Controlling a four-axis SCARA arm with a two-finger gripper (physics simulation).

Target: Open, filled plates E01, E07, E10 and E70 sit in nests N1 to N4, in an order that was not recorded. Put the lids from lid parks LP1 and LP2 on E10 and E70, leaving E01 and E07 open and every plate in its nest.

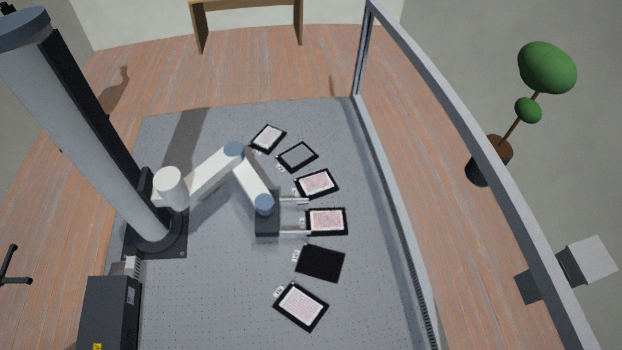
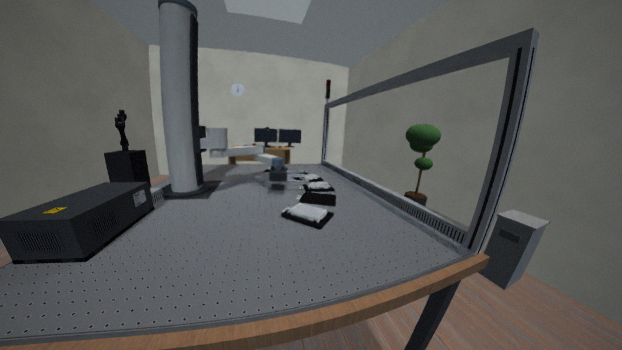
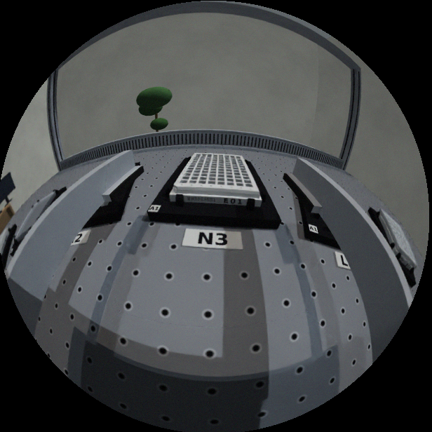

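Pixels of known places: gripper, fingertip midpoint: [image 1: 310,215] [image 2: 307,178]; arm's base at its link origin: [image 1: 157,227] [image 2: 188,191].
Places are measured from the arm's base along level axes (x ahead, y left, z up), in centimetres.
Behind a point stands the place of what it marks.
My gripper [image 1: 308,216] {x 64.9, y -4.3, z 6.8 cm} [image 2: 305,179] {x 64.9, y -4.3, z 6.8 cm} [image 3: 213,157] is open and empty, low at the near edge of nest N3 [image 1: 344,231] {x 77.7, y -10.8, z 2.5 cm} [image 3: 215,216], one finger on each side. Plate E01 [image 1: 326,220] {x 71.4, y -5.4, z 3.3 cm} [image 3: 215,172], its label readable, sits there with no lid showing. Lid park LP1 [image 1: 320,263] {x 66.2, y -22.4, z 2.2 cm} [image 2: 319,199] {x 65.9, y -24.3, z 2.3 cm} is bare black. A grey clear lid [image 1: 297,156] {x 64.3, y 28.6, z 3.0 cm} lies in lid park LP2 [image 1: 287,166] {x 60.1, y 24.1, z 2.7 cm}. Other plates sit in N1 [image 1: 268,138] {x 51.7, y 41.0, z 3.7 cm}, N2 [image 1: 316,183] {x 70.4, y 12.6, z 3.3 cm} and N4 [image 1: 301,305] {x 57.0, y -37.6, z 3.9 cm} [image 2: 306,213] {x 55.6, y -40.1, z 3.9 cm} [image 3: 398,239]; their names are unreadable, and whether N4's plate wears a clear lid is unclear.
The nests and parks form an arc on the perforated table [image 1: 215,300] {x 26.5, y -32.4, z 1.3 cm} [image 2: 225,260] {x 30.8, y -57.1, z 1.3 cm}. The arm's column [image 1: 90,135] {x 6.0, y -4.5, z 59.9 cm} [image 2: 177,100] {x 2.3, y -7.2, z 45.2 cm} and a dark control box [image 1: 107,312] {x -9.7, y -38.3, z 12.8 cm} [image 2: 80,215] {x -3.5, y -52.5, z 12.4 cm} stand left. A framed guard [image 1: 400,210] {x 101.9, y -6.9, z 6.0 cm} [image 2: 425,70] {x 100.4, y -41.7, z 59.9 cm} runs along the far side beyond the plates.
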